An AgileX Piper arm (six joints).
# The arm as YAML. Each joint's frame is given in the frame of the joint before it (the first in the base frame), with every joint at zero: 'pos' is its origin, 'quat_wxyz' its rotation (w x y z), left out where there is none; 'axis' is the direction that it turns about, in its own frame. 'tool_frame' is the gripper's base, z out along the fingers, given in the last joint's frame.
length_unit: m
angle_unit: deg
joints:
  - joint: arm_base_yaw
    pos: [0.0, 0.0, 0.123]
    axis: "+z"
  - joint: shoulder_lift
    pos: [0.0, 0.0, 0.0]
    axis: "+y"
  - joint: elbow
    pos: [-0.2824, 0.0, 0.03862]
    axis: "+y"
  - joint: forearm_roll
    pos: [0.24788, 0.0, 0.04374]
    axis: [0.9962, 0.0, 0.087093]
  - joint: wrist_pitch
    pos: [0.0, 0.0, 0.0]
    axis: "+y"
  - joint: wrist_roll
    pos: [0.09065, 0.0, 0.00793]
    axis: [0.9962, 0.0, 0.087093]
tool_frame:
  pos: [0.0, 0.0, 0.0]
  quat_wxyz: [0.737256, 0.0, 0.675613, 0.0]
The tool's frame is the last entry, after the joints.
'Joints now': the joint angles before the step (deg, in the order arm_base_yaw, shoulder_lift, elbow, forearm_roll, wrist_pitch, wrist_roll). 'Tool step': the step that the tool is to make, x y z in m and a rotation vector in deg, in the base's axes. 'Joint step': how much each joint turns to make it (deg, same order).
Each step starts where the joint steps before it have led.
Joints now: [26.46, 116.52, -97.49, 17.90, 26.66, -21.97]
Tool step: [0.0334, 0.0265, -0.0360, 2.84, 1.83, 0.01]
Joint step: [0.70, 11.09, -10.84, 3.65, 0.15, -0.25]
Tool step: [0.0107, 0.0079, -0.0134, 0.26, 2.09, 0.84]
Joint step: [-0.01, 4.31, -5.27, 0.97, 2.92, -0.02]
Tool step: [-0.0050, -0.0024, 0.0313, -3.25, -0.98, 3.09]
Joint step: [0.00, -1.95, -3.94, -3.85, 6.93, 0.01]
